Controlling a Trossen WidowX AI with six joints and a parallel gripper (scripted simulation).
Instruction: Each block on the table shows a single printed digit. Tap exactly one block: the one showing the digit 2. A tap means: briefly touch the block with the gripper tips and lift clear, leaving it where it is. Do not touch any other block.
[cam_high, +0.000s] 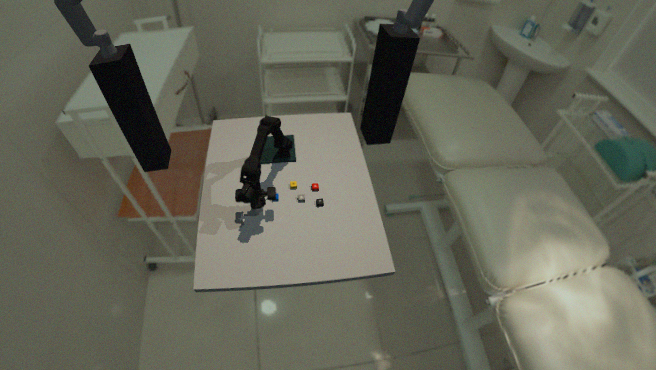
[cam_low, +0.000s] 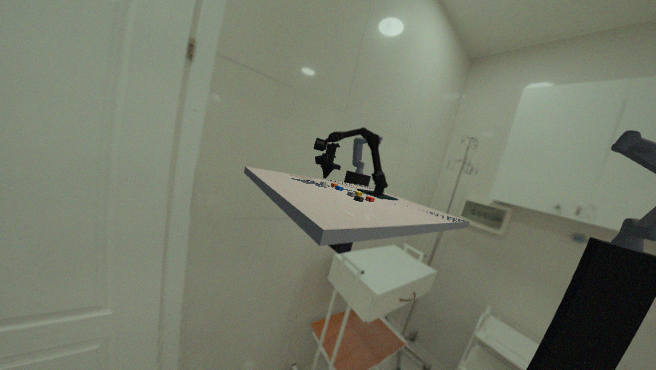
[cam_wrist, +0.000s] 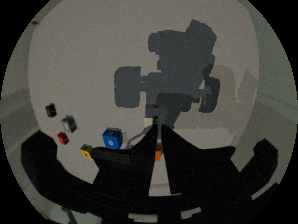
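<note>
Now: gripper tip 30 mm above the white block. Round my gripper tip: grey block 30 mm behind, 220 mm to the left, 30 mm below; blue block 50 mm behind, 90 mm to the left, 30 mm below; orange block 90 mm behind, 10 mm to the left, 30 mm below.
</note>
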